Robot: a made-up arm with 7 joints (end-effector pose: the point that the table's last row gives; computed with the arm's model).
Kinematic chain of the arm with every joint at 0, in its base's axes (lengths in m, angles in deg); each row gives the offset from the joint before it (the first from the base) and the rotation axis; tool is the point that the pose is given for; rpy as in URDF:
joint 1: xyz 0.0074 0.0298 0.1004 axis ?
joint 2: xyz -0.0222 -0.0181 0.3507 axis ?
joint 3: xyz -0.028 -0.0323 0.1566 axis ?
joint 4: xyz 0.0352 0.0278 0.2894 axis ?
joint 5: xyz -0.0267 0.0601 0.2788 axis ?
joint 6: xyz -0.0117 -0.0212 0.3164 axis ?
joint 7: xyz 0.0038 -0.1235 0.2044 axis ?
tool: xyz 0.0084 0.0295 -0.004 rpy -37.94 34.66 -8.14
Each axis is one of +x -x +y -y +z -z.
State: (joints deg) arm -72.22 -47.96 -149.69 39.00 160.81 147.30 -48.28
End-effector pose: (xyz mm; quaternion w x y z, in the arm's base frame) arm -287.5 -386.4 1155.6 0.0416 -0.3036 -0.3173 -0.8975
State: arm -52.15 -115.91 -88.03 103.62 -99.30 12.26 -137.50
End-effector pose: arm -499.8 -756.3 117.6 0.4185 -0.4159 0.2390 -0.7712
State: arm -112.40 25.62 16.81 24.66 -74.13 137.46 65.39
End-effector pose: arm 347.3 402.1 1258.9 0.3438 -0.8045 0.0551 -0.4812
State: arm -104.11 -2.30 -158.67 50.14 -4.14 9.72 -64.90
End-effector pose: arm -67.5 637.5 1464.4 0.2437 -0.8489 -0.2382 0.4041
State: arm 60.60 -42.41 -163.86 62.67 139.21 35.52 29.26
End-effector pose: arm 257.0 -262.1 1463.4 0.9328 0.1294 -0.0800 0.3266
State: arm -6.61 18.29 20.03 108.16 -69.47 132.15 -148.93
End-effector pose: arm 270.0 312.9 1092.7 0.4127 0.5955 0.3488 0.5944
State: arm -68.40 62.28 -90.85 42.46 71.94 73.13 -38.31
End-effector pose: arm -840.3 664.3 732.4 0.3016 -0.0960 -0.3994 -0.8604
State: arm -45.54 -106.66 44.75 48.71 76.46 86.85 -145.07
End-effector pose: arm 593.4 -226.1 -228.1 0.7428 -0.2507 0.5992 0.1619
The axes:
joint 1: +z
joint 2: -y
joint 3: +z
joint 4: +y
joint 5: +z
joint 6: -y
joint 7: +x

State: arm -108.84 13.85 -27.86 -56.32 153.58 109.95 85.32
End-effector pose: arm 314.6 406.6 1315.0 0.7694 0.0518 -0.0284 0.6361
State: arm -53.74 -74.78 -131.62 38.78 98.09 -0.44 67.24
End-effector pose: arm 43.8 -1024.3 1073.6 0.4751 0.6218 0.2144 -0.5845
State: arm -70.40 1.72 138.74 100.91 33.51 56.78 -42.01
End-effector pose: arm 309.9 724.7 834.7 0.4424 -0.6004 0.2311 0.6248
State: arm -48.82 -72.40 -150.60 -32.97 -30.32 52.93 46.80
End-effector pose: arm 804.0 -629.3 248.7 0.0246 0.7990 -0.3571 0.4832
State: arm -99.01 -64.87 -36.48 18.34 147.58 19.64 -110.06
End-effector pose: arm -299.1 -1111.7 581.8 0.7970 -0.3818 0.2395 -0.4020
